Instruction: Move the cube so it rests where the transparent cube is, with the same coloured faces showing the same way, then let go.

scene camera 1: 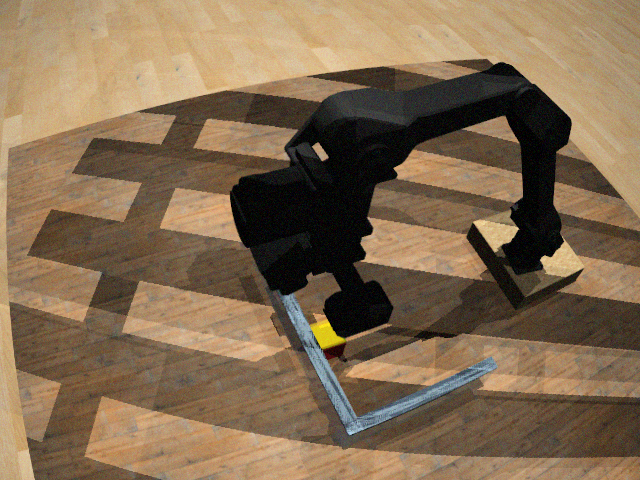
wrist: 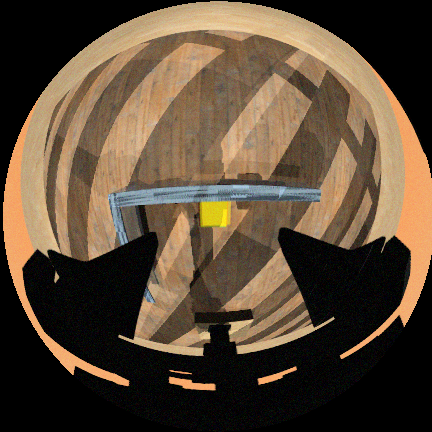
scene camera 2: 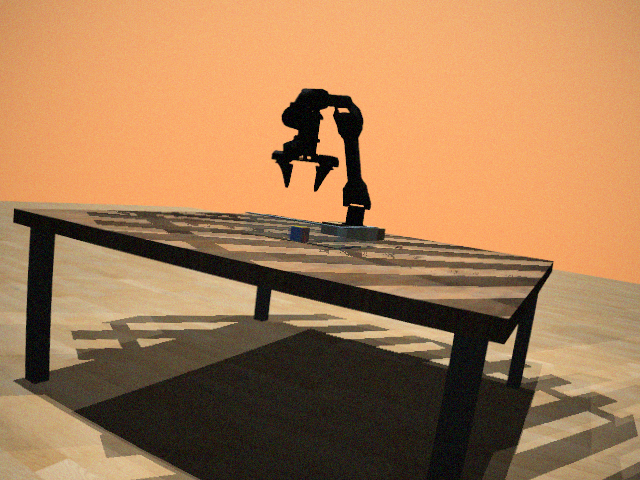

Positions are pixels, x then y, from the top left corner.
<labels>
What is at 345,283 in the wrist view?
My gripper.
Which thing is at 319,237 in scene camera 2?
A grey L-shaped rail.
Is my gripper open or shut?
Open.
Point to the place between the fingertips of my gripper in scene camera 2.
At 300,189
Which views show my gripper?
Scene camera 1, the wrist view and scene camera 2: all of them.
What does my gripper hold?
Nothing.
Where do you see a grey L-shaped rail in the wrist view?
123,202
</labels>
